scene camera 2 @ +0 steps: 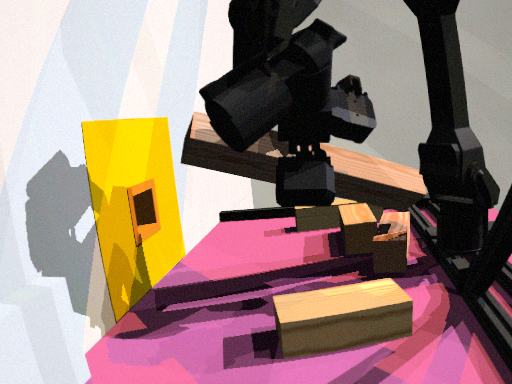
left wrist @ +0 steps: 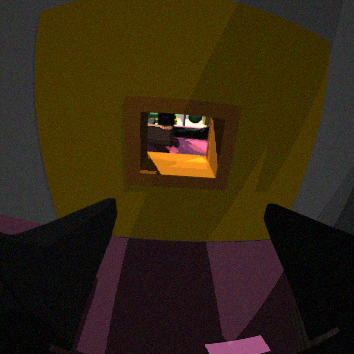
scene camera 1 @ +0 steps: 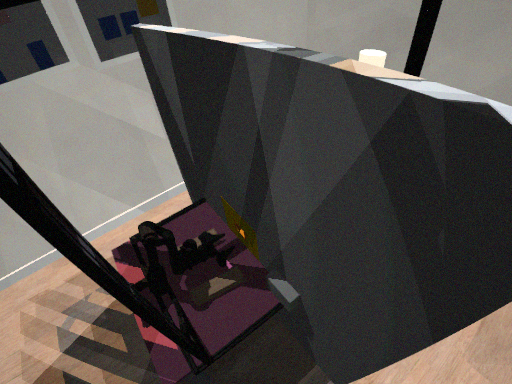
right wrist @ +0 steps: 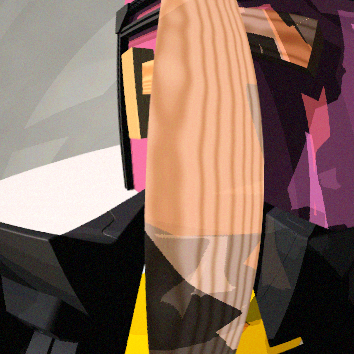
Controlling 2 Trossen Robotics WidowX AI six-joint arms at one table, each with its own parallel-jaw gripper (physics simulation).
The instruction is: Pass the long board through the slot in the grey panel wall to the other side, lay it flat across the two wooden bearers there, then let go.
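Frame: origin at the left arm's base, x right, y up, z back, level; metres.
Seen in the pictures: left gripper, fingertip midpoint: [left wrist: 194, 210] [scene camera 1: 229, 240]; right gripper, fingertip midpoint: [scene camera 2: 303, 169] [right wrist: 191, 197]; left arm's base, origin of the base link: [scene camera 1: 161, 288]; right arm's base, origin of the base link: [scene camera 2: 464, 246].
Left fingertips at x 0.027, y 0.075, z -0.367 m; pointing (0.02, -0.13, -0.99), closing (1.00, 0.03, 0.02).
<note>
Offsets run from my left fingertips to a thing's top centre. "spot": to the spot under its first point.
The long board [scene camera 2: 375, 170] [right wrist: 205, 125] hangs above the table, tilted, its left end higher in scene camera 2. My right gripper [scene camera 2: 305, 190] [right wrist: 191, 197] is shut on it near the middle. The orange-framed slot @(spot: dx -0.006, dy -0.013, dz -0.067 m) [scene camera 1: 241, 233] [scene camera 2: 150, 234] [left wrist: 132, 145] is in the yellow patch of the grey panel wall [scene camera 1: 340, 200] [left wrist: 15, 125]; the board is outside the slot, higher and to its right in scene camera 2. My left gripper [scene camera 1: 229, 243] [left wrist: 194, 210] is open and empty, facing the slot. One wooden bearer @(dx +0.116, dy -0.056, dz +0.155 m) [scene camera 1: 217, 287] lies near it; another is partly hidden behind the arm.
On the right arm's side, a pale block @(dx +0.153, dy -0.056, dz -0.372 m) [scene camera 2: 345, 320] lies in front, and several more wooden blocks, including one upright-looking block @(dx -0.170, dy -0.047, dz -0.404 m) [scene camera 2: 357, 235], lie beneath the board. A black rail [scene camera 2: 255, 215] edges the pink table. A grey block @(spot: dx +0.338, dy +0.006, dz -0.033 m) [scene camera 1: 284, 290] sticks out at the wall's foot.
</note>
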